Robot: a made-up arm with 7 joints.
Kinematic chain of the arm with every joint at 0, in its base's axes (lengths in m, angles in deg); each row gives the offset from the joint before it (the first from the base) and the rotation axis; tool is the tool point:
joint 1: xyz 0 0 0 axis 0 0.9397 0.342
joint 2: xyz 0 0 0 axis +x
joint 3: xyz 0 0 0 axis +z
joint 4: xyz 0.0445 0 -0.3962 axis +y
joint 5: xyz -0.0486 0 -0.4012 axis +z
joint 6: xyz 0 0 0 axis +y
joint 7: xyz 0 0 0 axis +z
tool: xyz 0 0 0
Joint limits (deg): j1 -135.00..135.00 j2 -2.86..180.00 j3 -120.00..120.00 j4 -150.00..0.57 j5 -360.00..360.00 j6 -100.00..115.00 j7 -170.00..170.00
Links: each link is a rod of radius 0.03 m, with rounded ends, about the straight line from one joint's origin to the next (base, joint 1, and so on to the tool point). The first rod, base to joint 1, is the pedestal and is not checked.
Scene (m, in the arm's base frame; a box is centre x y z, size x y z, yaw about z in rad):
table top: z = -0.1
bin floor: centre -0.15 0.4 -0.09 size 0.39 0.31 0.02 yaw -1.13
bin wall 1: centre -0.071 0.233 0 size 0.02 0.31 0.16 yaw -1.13
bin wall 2: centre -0.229 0.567 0 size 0.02 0.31 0.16 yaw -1.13
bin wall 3: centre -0.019 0.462 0 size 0.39 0.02 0.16 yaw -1.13
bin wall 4: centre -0.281 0.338 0 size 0.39 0.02 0.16 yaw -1.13
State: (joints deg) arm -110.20 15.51 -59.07 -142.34 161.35 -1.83 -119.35
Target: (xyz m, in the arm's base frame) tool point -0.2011 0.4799 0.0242
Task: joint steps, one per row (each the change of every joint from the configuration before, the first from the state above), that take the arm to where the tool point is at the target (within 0.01 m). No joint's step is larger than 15 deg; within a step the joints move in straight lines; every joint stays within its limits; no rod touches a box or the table.
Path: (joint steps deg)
1: -2.48 6.60 14.35 2.99 0.00 0.00 0.00
2: -2.48 6.60 14.35 3.00 0.00 0.00 0.00
3: -2.48 6.60 14.35 2.99 0.00 0.00 0.00
4: -2.48 6.60 14.34 2.99 0.00 0.00 0.00
5: -2.48 6.60 14.35 2.99 0.00 0.00 0.00
6: -2.48 6.60 14.35 3.00 0.00 0.00 0.00
7: -2.48 6.60 14.35 2.99 0.00 0.00 0.00
8: -2.48 6.61 14.35 2.99 0.00 0.00 0.00
9: -2.48 6.60 14.35 3.00 0.00 0.00 0.00
10: -2.48 6.60 14.35 2.99 0.00 0.00 0.00

